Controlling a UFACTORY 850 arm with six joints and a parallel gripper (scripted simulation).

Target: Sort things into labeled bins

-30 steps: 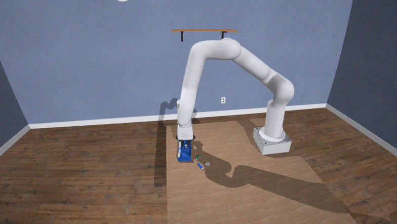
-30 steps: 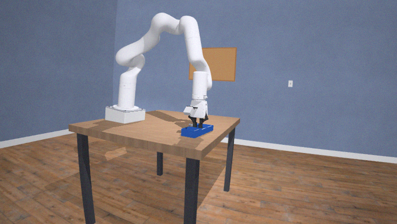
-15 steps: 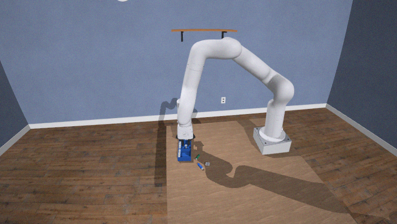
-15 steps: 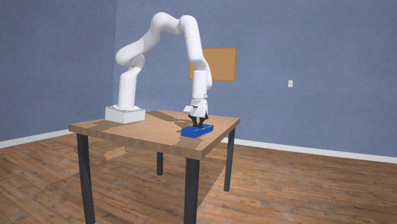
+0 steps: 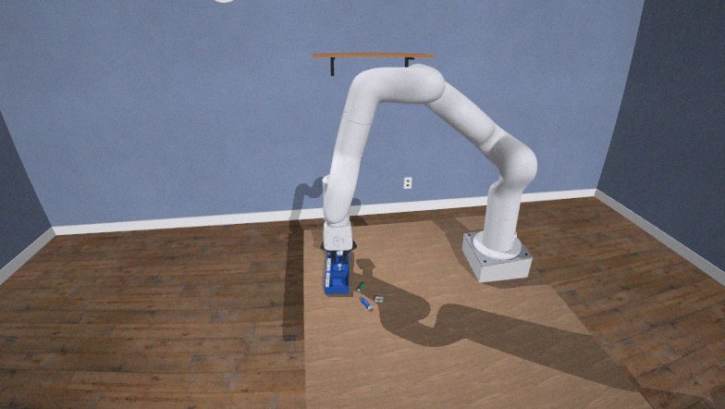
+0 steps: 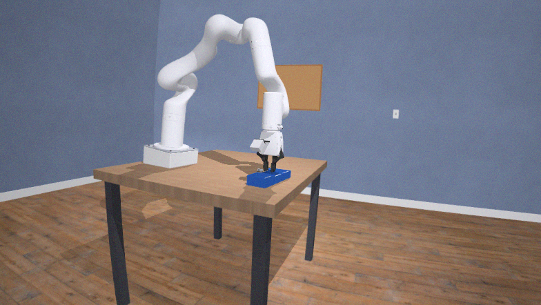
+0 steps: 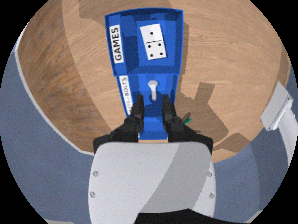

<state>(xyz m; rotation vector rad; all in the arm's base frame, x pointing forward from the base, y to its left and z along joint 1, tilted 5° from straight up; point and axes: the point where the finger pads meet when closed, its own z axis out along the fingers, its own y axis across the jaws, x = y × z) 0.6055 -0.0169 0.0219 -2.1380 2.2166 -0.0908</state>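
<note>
Now: hand 1 cm short of the joined blue bins and 4 cm above it. From my hand the other things lie so: white bolt: 1 cm to the right, 5 cm below; white domino-like tile: 1 cm behind, 8 cm to the right, 5 cm below; green cylinder: 7 cm behind, 10 cm to the left, 6 cm below.
</note>
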